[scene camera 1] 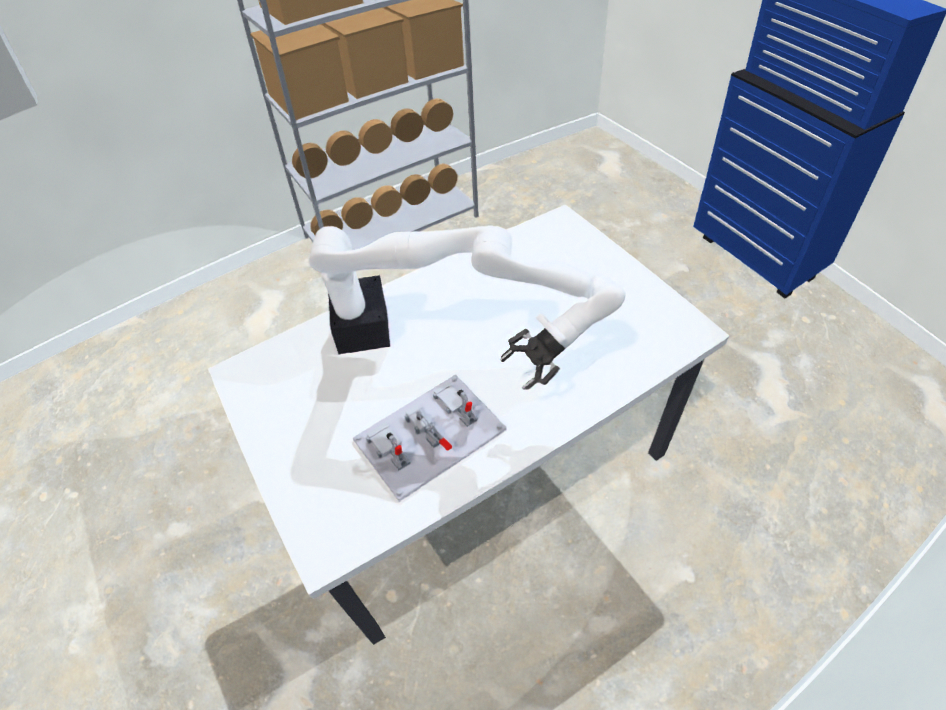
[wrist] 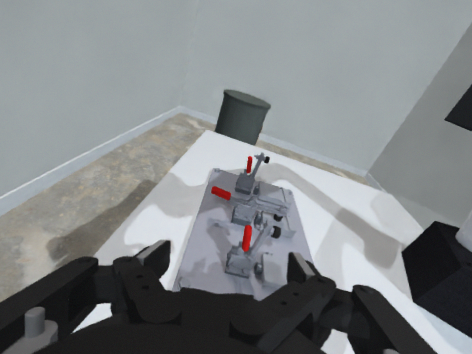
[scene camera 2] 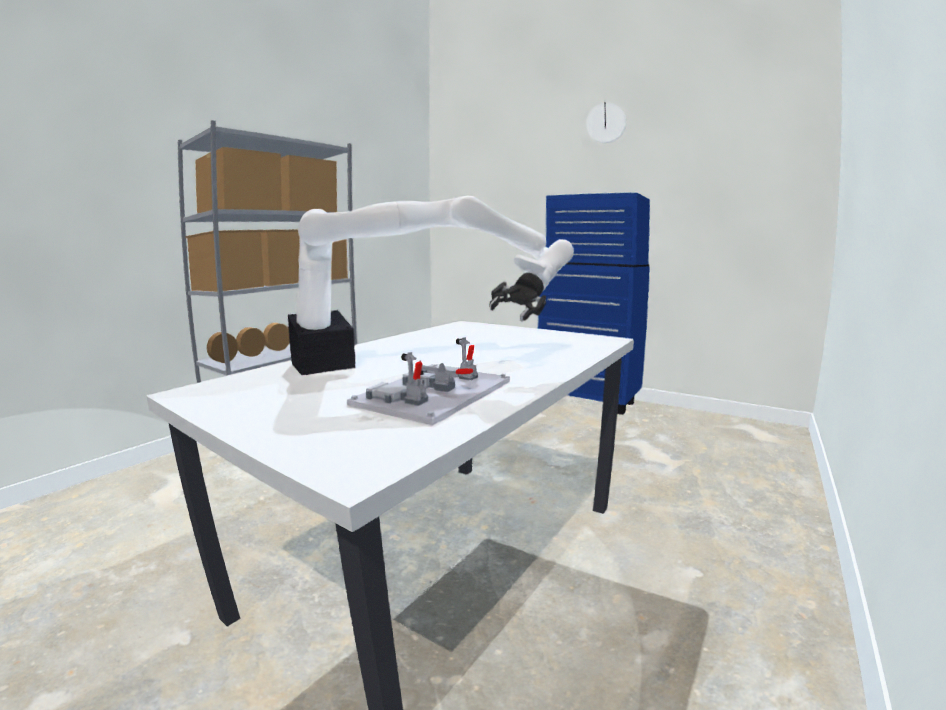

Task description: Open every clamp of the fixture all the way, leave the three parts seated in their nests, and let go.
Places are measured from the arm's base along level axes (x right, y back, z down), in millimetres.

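Pixels of known places: gripper, fingertip midpoint: [scene camera 1: 511,374] [wrist: 228,259] [scene camera 2: 505,313]; arm's base, origin of the base link: [scene camera 1: 350,306] [scene camera 2: 315,323].
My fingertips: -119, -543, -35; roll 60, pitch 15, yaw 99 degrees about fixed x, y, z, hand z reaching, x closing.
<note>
For each thing: its top centre in the pictures, then the offset to it from my fingertips, as dx, dy, dz. "spot": a spot on its surface instead. Level surfaces: height alone.
- left clamp, surface spot: [scene camera 2: 415,390] [wrist: 244,177] [scene camera 1: 397,460] spot: +332, +88, +124
- right clamp, surface spot: [wrist: 239,263] [scene camera 1: 471,413] spot: +94, +59, +133
- middle clamp, middle of its top: [wrist: 252,196] [scene camera 2: 442,362] [scene camera 1: 432,426] +212, +81, +91
- white table, its level: dz +168
The fixture plate [scene camera 1: 416,479] [scene camera 2: 458,398] [wrist: 199,257] lies on the table and carries three clamps. The left clamp [scene camera 1: 398,458] [scene camera 2: 415,390] [wrist: 244,184] and the right clamp [scene camera 1: 467,415] [scene camera 2: 468,371] [wrist: 239,263] have raised arms and upright red handles. The middle clamp [scene camera 1: 432,434] [scene camera 2: 443,379] [wrist: 242,215] has its arm down and its red handle low, pointing to the front edge. Grey parts sit at the left [scene camera 1: 381,442] and right [scene camera 1: 450,398] nests; the middle part is hard to make out. My gripper [scene camera 1: 515,372] [scene camera 2: 510,309] [wrist: 228,259] is open and empty, above and right of the plate.
The white table [scene camera 1: 255,397] [scene camera 2: 305,458] bears the arm's black base [scene camera 1: 359,327] [scene camera 2: 322,346] behind the plate. A shelf rack [scene camera 1: 473,152] [scene camera 2: 222,305] and a blue cabinet [scene camera 1: 794,169] [scene camera 2: 586,305] stand beyond the table. A dark bin [wrist: 241,118] stands past the table's far end in the wrist view.
</note>
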